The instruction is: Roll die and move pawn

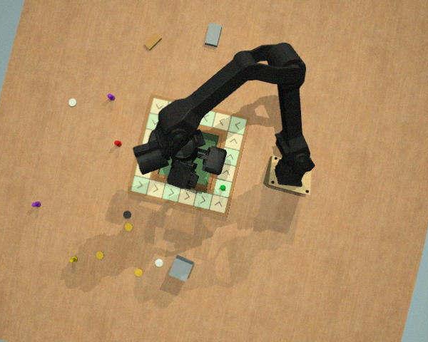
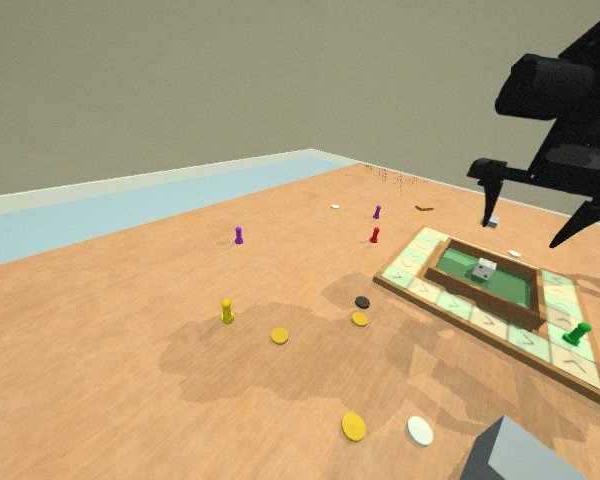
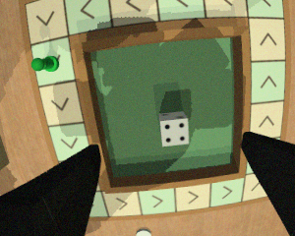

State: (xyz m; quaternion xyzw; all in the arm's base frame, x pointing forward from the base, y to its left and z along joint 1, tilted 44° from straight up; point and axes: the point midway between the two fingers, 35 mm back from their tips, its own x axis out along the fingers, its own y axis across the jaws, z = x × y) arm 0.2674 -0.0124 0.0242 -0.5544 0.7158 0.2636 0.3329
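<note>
My gripper tip is now 100 mm past the green pawn, 80 mm above it and 70 mm to the right of it. The rest, counted from my gripper tip: green dice tray (100 mm below, 10 mm to the right, 10 mm ahead); red pawn (210 mm ahead, 90 mm below, 20 mm to the right); white die (80 mm below, 20 mm to the right, 10 mm ahead).
</note>
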